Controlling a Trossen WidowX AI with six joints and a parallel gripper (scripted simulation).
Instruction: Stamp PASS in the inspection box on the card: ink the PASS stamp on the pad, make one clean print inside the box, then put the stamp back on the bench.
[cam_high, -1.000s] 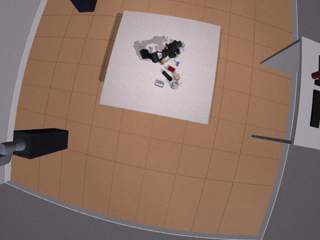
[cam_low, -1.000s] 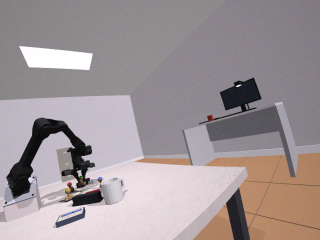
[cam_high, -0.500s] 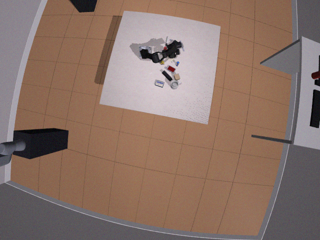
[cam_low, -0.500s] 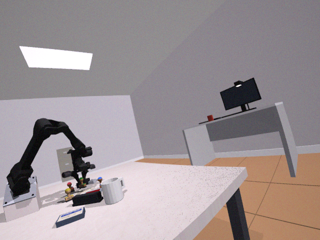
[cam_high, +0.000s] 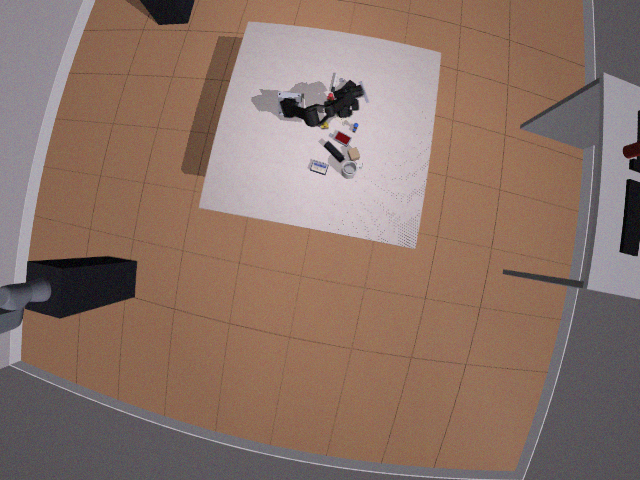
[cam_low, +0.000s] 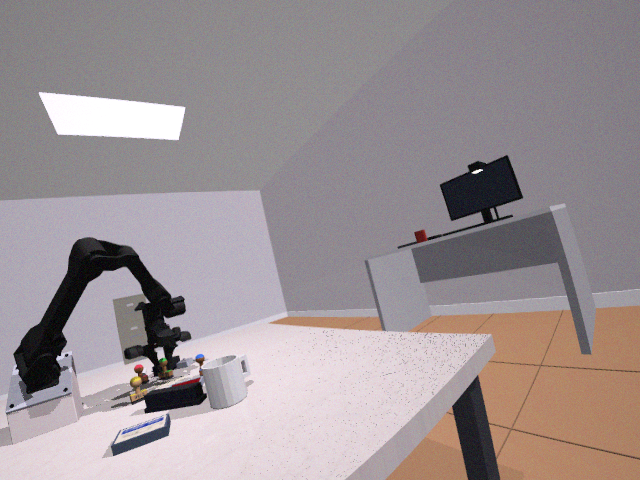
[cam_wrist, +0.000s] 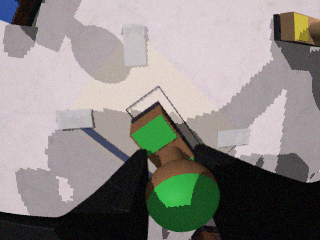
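The pale card is 4 cm below my gripper tip. Round my gripper tip: yellow-knobbed stamp (8 cm behind, 8 cm to the right, 2 cm below); then green-knobbed stamp (right at my gripper tip); then red-knobbed stamp (7 cm behind, 10 cm to the left, 2 cm below).
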